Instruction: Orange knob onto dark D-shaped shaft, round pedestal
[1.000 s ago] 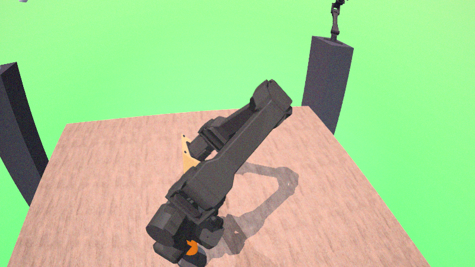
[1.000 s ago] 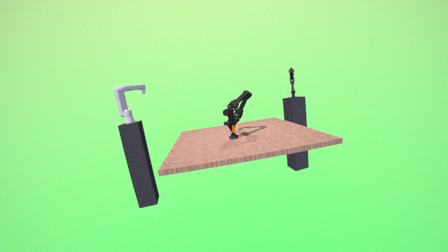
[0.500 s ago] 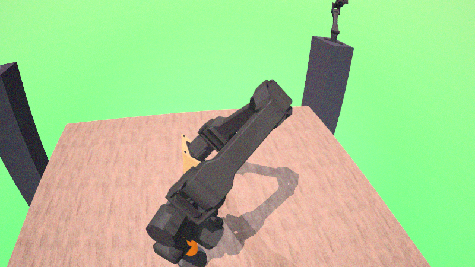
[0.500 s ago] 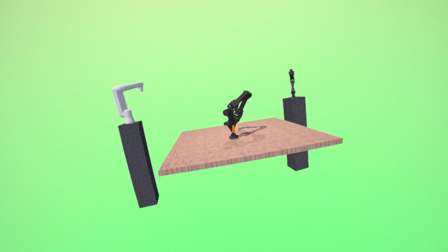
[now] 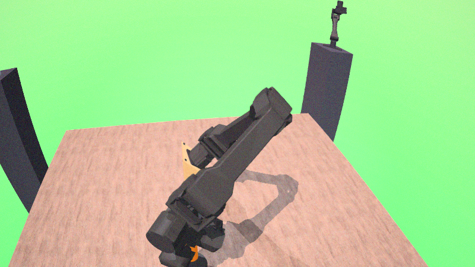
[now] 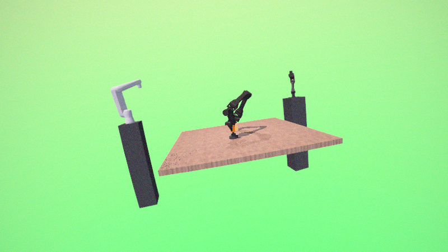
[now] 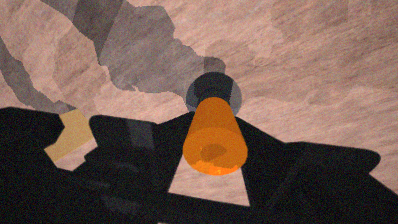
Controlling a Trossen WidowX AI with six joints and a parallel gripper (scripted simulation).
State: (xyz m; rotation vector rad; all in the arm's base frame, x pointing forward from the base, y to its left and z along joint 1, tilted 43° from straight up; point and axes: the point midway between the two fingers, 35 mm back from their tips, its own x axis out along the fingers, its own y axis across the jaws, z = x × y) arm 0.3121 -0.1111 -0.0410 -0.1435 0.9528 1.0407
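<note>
Now: the orange knob 20 mm above my gripper tip. Also, from my gripper tip: dark round pedestal (40 mm below).
</note>
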